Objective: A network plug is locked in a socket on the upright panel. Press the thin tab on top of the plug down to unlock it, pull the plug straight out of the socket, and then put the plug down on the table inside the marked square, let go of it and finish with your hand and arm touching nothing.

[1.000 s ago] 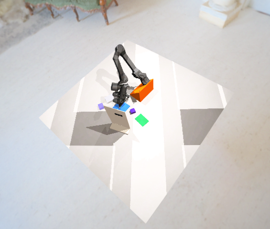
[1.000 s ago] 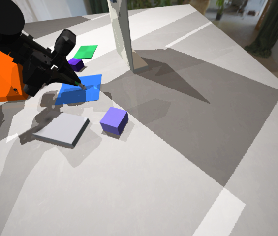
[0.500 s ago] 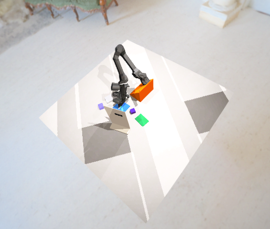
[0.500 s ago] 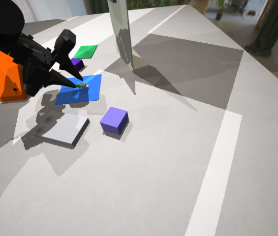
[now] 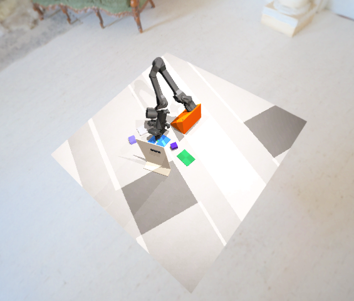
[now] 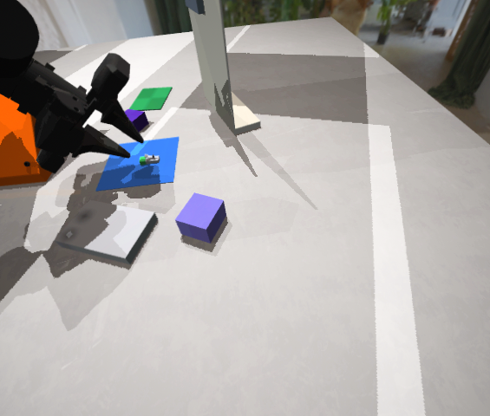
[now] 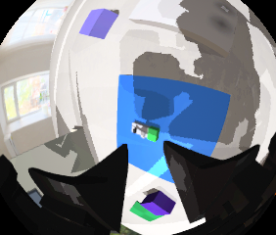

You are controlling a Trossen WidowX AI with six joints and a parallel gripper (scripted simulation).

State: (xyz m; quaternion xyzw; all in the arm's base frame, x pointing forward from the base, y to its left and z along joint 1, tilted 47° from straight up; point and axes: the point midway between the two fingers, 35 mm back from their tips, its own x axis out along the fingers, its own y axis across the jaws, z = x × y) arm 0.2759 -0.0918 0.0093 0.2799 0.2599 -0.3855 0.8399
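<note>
Now: the network plug 2 cm below my gripper tip and 2 cm ahead of it. From my gripper tip the other things lie so: upright panel (15 cm to the left, 13 cm ahead, 11 cm above); then flat green square (23 cm to the left, 3 cm below, 3 cm behind); then blue square (3 cm below).
</note>
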